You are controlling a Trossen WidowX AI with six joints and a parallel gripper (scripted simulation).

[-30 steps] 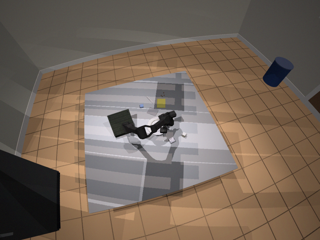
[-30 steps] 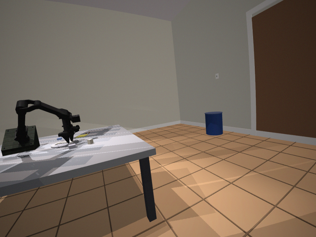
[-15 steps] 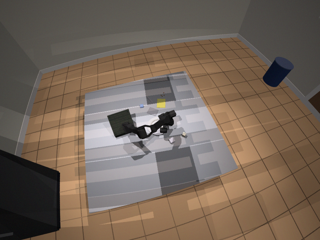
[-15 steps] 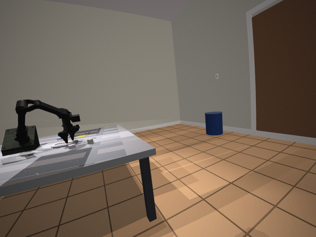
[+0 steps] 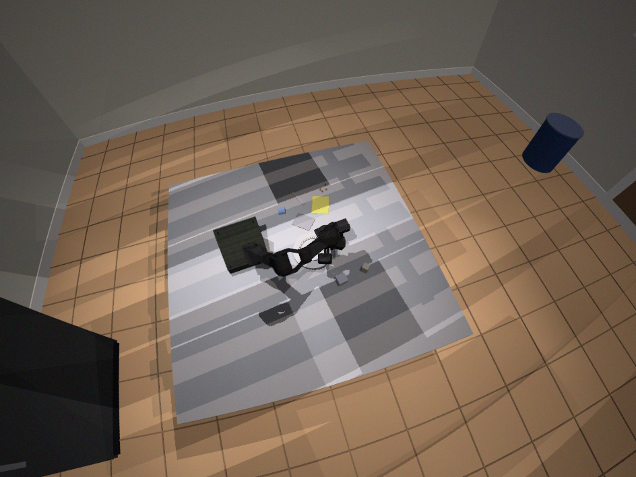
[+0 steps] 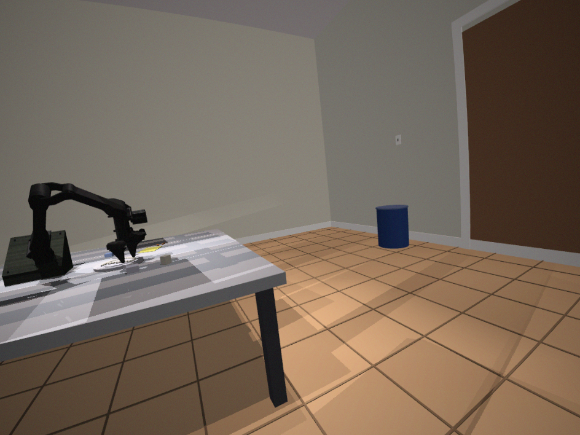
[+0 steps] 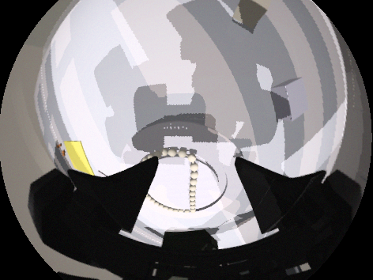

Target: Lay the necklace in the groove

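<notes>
My gripper tip is 40 mm past the round bead board, 40 mm to the right of it and 10 mm above it. Also, from my gripper tip: grey card (30 mm behind, 220 mm to the left, 20 mm below); beige cube (150 mm ahead, 140 mm to the right); white block (20 mm ahead, 150 mm to the right, 10 mm below).
</notes>
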